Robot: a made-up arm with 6 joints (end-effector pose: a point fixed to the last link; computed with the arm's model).
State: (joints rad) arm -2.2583 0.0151 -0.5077 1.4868 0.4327 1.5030
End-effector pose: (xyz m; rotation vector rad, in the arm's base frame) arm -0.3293 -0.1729 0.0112 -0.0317 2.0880 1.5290
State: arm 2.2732 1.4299 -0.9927 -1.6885 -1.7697 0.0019
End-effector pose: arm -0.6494 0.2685 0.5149 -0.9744 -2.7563 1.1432
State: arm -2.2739 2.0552 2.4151 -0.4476 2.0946 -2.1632
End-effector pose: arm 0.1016 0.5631 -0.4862 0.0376 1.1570 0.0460
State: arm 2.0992 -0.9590 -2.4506 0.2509 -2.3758 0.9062
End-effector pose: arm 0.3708 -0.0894 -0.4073 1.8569 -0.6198 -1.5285
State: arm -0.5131 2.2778 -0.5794 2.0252 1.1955 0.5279
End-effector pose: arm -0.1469 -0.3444 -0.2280 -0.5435 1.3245 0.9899
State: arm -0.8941 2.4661 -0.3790 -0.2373 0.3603 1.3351
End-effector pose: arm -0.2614 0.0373 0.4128 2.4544 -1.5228 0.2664
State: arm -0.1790 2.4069 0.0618 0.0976 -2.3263 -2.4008
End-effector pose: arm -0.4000 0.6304 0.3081 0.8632 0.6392 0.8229
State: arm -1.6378 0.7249 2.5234 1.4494 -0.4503 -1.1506
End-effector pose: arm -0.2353 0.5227 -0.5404 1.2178 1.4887 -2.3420
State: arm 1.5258 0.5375 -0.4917 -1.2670 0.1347 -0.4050
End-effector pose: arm -0.6072 -0.3142 -0.3051 0.2964 0.9608 -1.2941
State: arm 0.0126 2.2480 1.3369 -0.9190 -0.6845 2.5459
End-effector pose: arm -0.1117 -0.7589 0.3196 -1.5088 1.4331 2.1908
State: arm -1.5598 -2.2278 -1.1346 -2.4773 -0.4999 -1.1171
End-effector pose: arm -0.7882 0.3530 0.7888 1.2929 -0.9530 2.3486
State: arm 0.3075 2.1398 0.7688 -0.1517 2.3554 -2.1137
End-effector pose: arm -0.2821 0.1517 0.7703 1.2440 -0.8063 0.9244
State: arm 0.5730 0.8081 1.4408 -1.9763 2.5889 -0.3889
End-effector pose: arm -0.5699 0.4136 -0.3235 0.7654 1.6311 1.4391
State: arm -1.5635 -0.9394 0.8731 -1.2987 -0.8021 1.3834
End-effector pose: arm -0.0076 0.2149 -0.4208 0.0916 -0.4778 0.5760
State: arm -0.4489 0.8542 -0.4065 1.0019 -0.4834 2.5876
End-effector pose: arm -0.2772 -0.1872 0.5572 1.3425 1.9752 1.9718
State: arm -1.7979 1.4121 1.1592 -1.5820 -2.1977 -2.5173
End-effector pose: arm -0.6245 -0.2282 0.7561 0.7467 1.7024 2.2172
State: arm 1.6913 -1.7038 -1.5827 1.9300 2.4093 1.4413
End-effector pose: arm 0.1105 -0.3076 -0.2206 -1.3590 0.0107 1.6348
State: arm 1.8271 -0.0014 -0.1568 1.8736 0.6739 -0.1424
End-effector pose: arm -0.0418 -0.2922 0.6680 2.0467 -1.8408 0.9452
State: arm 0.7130 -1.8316 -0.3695 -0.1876 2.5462 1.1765
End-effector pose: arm -0.1336 -0.3737 -0.0855 0.4672 -0.9906 -1.3123
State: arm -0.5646 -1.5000 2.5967 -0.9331 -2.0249 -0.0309
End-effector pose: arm 0.7116 0.3213 0.4598 1.5843 -0.8079 0.3399
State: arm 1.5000 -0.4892 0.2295 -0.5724 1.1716 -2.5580
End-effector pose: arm -0.3990 0.4311 -0.2929 -0.6764 -1.1843 1.6433
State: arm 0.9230 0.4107 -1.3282 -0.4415 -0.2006 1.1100
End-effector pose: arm -0.4872 -0.0645 0.2407 0.9805 1.2953 0.8499
